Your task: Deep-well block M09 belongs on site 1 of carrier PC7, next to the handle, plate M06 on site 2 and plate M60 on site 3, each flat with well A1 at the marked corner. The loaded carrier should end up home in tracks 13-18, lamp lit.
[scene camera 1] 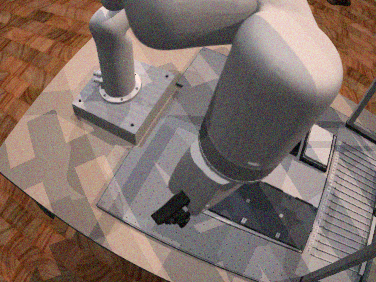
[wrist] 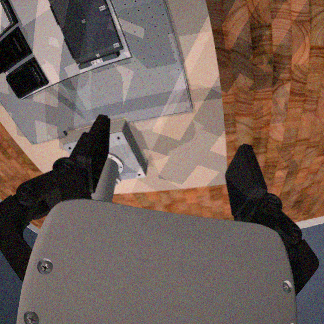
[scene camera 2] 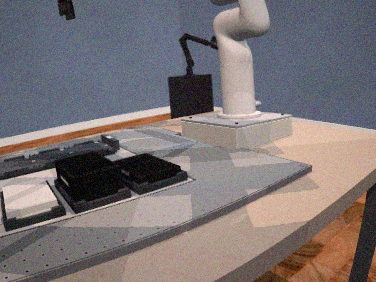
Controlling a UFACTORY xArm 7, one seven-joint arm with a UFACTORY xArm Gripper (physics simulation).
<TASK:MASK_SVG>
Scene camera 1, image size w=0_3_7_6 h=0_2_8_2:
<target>gripper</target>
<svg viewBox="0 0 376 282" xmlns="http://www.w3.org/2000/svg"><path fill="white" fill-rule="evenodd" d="M267 176L260 180L244 182L230 179L219 173L208 162L202 151L199 130L198 139L183 154L170 177L168 188L175 195L154 212L151 217L157 225L164 223L166 225L175 225L177 223L183 228L189 222L190 216L198 216L243 184L256 183Z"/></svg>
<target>dark carrier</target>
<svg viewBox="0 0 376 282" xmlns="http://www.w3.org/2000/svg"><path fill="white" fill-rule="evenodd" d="M208 209L228 220L301 251L306 244L309 233L313 230L312 225L318 208L313 206L313 204L283 192L283 190L262 181L243 184L229 196Z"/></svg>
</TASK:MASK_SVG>
